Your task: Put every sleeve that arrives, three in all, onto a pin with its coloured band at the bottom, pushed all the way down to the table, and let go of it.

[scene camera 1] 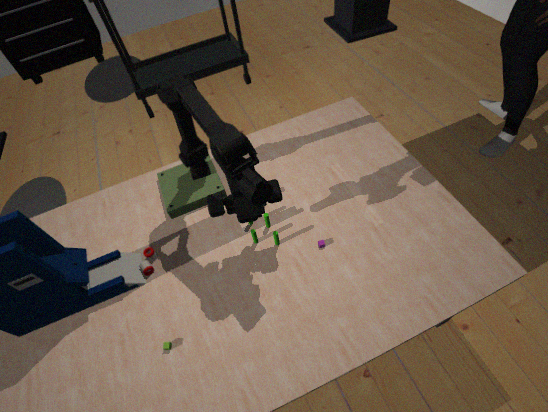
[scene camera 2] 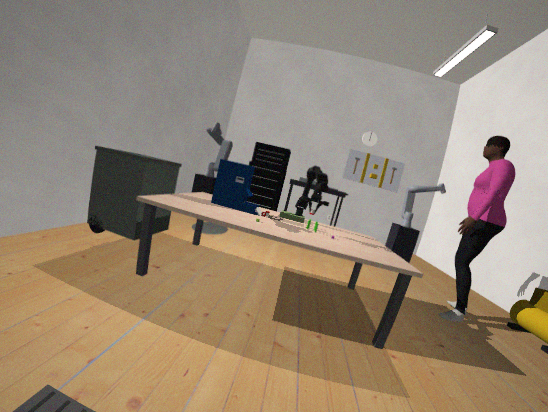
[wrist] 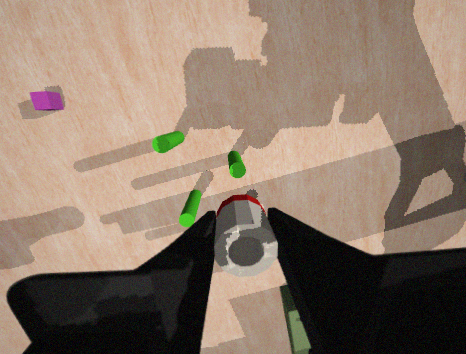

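My gripper (scene camera 1: 249,215) (scene camera 2: 311,209) (wrist: 241,216) is shut on a grey-white sleeve (wrist: 244,227), whose open end faces the wrist camera and whose red band is at the far, lower end. The sleeve is above the table beside the pins. Three bare green pins stand upright: one (scene camera 1: 276,238) (wrist: 168,142), another (scene camera 1: 254,236) (wrist: 236,164) and a third (scene camera 1: 267,220) (wrist: 190,208). A fourth pin (scene camera 1: 251,223) is mostly hidden behind the gripper in scene camera 1 and does not show in the wrist view. No sleeve shows on the three visible pins.
A blue dispenser (scene camera 1: 40,280) (scene camera 2: 232,186) stands on the table (scene camera 1: 350,320) (scene camera 2: 200,212). Two red rings (scene camera 1: 148,252) (scene camera 1: 148,270) are at its tray's end; whether they are sleeves is unclear. A magenta cube (scene camera 1: 321,244) (wrist: 47,100) and a lime cube (scene camera 1: 167,345) lie apart.
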